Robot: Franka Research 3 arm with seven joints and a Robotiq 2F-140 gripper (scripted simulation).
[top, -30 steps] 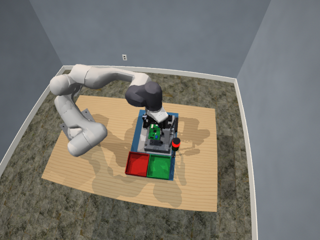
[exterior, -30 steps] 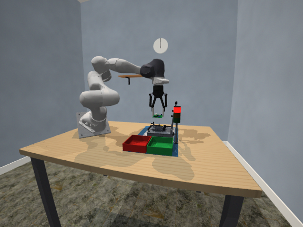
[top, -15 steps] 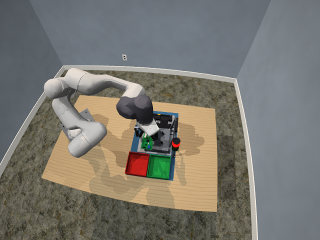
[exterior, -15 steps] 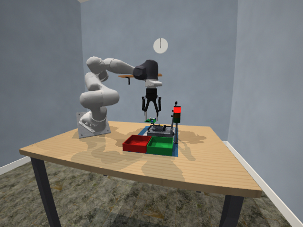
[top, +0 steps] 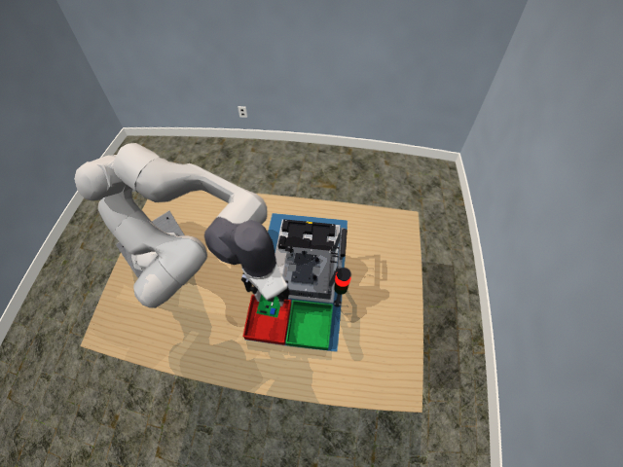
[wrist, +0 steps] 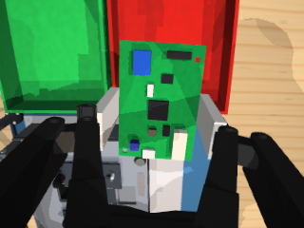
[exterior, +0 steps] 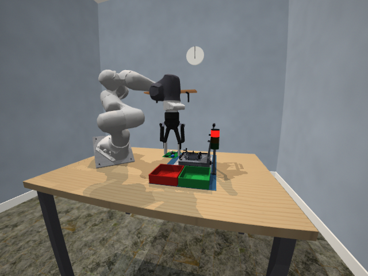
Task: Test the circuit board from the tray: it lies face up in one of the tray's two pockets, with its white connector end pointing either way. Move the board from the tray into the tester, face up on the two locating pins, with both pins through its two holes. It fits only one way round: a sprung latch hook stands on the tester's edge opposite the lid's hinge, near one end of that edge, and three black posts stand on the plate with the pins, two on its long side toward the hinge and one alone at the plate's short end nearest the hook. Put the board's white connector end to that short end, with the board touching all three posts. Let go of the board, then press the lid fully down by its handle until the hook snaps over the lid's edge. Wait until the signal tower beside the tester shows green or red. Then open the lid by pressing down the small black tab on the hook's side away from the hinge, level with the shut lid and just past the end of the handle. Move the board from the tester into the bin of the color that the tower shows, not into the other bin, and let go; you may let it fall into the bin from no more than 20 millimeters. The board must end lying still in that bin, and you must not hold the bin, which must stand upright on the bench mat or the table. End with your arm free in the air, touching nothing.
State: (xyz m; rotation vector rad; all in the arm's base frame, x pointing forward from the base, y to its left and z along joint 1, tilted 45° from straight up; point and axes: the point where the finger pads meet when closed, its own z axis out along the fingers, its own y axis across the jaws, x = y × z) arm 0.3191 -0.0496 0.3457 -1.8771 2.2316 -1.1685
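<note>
Now: hand 3 cm past the red bin, 4 cm to the left of it and 13 cm above it. From my hand the other things lie so: tester plate (13 cm ahead, 13 cm to the left, 8 cm below); then green circuit board (2 cm below); then green bin (12 cm ahead, 7 cm to the right, 13 cm below).
</note>
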